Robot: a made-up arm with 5 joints.
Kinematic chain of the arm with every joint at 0, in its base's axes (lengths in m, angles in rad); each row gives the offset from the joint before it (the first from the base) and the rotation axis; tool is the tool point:
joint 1: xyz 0 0 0.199 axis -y
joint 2: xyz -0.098 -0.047 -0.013 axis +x
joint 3: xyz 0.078 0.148 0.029 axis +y
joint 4: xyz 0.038 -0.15 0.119 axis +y
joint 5: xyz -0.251 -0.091 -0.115 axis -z
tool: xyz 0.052 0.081 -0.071
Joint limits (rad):
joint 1: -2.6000..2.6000
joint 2: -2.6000..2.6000
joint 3: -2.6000..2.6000
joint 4: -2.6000..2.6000
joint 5: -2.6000..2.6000
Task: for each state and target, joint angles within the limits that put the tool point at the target. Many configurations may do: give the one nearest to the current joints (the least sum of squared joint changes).
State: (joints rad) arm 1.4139 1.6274 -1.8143 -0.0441 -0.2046
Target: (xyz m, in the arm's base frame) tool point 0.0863 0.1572 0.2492
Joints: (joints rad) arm 1.3797 1.2599 -1.9618 0.2913 -0.5810
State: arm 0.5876 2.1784 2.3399 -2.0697 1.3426
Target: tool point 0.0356 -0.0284 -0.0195
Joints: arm 1.1537 2.0449 2.4630 -1.0692 1.1213
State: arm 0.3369 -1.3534 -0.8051 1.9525 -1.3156
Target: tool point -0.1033 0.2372 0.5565
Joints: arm -0.1359 -0.6746 -0.2843 2.0376 -0.7715
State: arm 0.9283 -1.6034 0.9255 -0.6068 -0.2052
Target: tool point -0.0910 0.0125 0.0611
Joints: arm 0.9746 -1.6224 1.1727 -0.3443 0.0362
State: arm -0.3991 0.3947 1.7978 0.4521 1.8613
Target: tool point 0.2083 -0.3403 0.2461
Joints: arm -0.4075 0.5165 1.6524 0.8672 2.3313
